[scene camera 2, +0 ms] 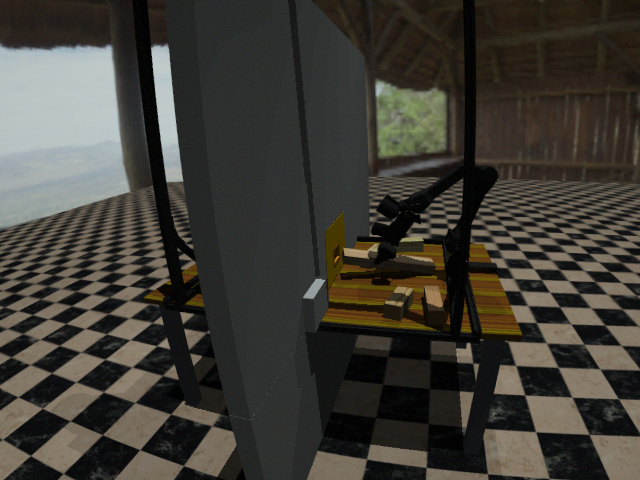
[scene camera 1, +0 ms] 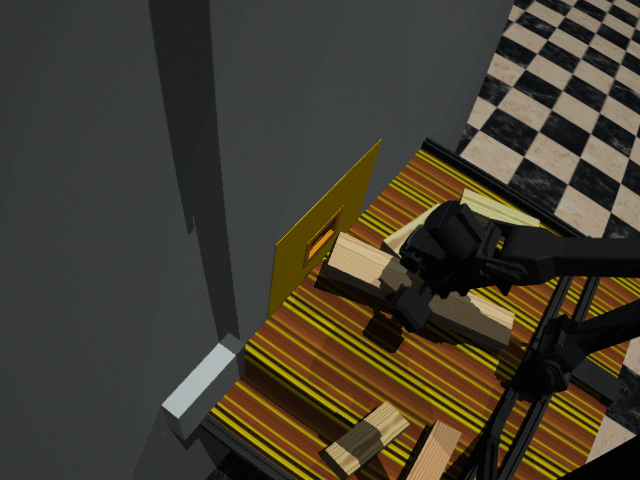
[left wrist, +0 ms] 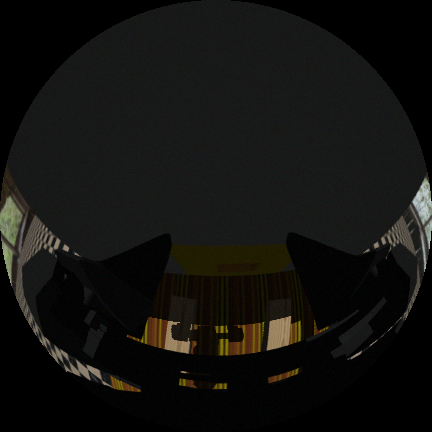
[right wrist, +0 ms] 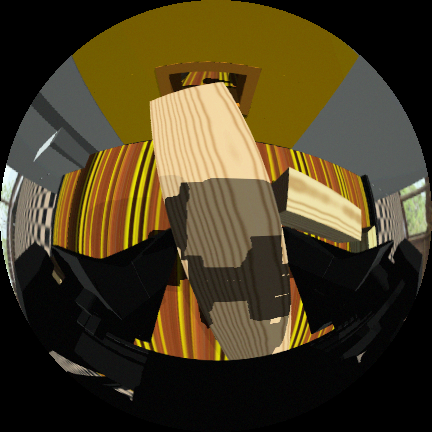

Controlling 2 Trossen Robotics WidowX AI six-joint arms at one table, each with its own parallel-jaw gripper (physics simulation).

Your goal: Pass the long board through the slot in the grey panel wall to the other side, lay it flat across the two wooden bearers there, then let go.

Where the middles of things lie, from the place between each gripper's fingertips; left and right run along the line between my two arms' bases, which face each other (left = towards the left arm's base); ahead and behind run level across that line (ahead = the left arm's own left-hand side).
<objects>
My left gripper is now 34 cm past the grey block (scene camera 1: 195, 397), 6 cm to the left of it and 27 cm above it.
My right gripper is now 330 mm past the grey block, 180 mm to the right of it and 10 mm above it.
</objects>
